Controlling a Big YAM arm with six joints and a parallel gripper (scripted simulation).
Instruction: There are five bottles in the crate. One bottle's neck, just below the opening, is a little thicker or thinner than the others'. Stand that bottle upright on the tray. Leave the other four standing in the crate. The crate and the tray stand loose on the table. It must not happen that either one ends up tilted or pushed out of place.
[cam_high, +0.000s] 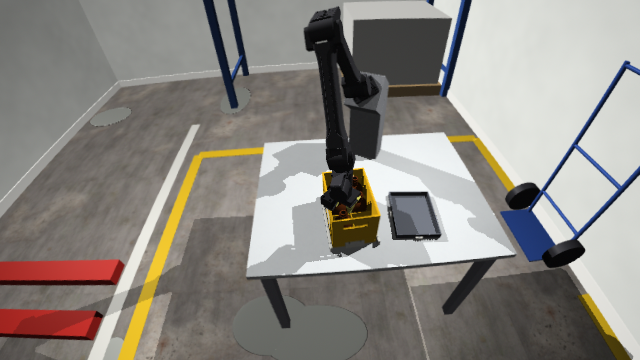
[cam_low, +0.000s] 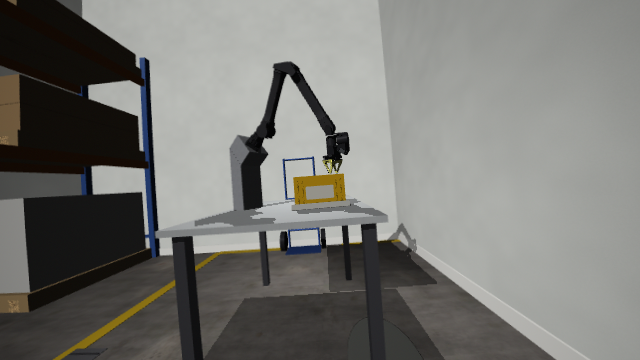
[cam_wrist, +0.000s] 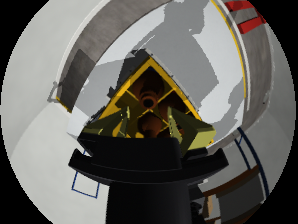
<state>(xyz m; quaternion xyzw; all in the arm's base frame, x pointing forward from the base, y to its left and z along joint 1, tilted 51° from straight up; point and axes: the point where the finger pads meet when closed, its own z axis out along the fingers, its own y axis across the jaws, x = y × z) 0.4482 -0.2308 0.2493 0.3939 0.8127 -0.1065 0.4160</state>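
My hand is 11 cm above the crate, 7 cm to the right of it and 7 cm past it. The rest, counted from my hand: dark tray (34 cm to the left, 18 cm below, 5 cm ahead); then brown bottle (14 cm to the left, 14 cm behind, 10 cm below).
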